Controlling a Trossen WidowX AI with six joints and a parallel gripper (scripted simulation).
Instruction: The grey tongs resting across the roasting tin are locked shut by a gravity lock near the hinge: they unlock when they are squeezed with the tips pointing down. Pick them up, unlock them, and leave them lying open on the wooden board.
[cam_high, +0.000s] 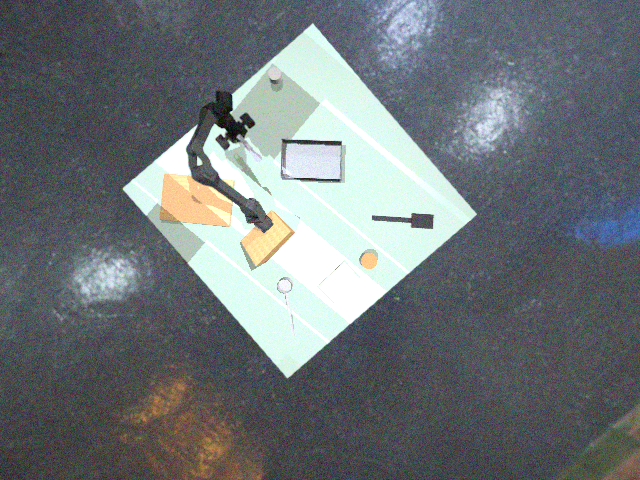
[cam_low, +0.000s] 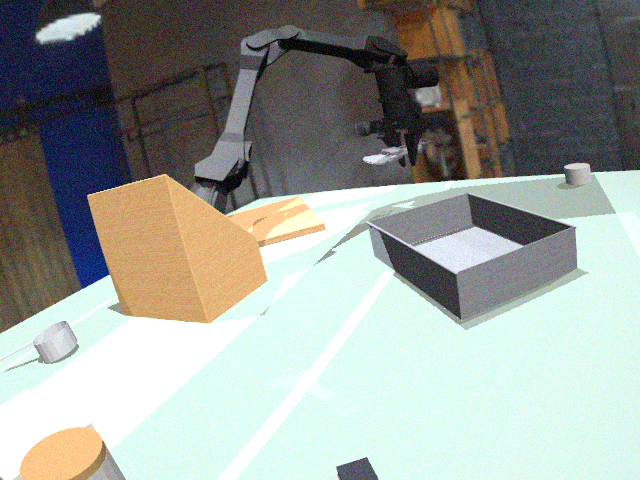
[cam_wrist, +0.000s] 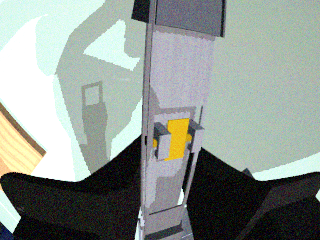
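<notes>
My gripper tip is 380 mm past the wooden board, 30 mm to the left of it and 80 mm above it. Round my gripper tip: cream pad 130 mm behind, 840 mm to the right, 80 mm below; then grey roasting tin 190 mm ahead, 290 mm to the right, 60 mm below; then yellow lock piece 20 mm to the left, 40 mm above.
</notes>
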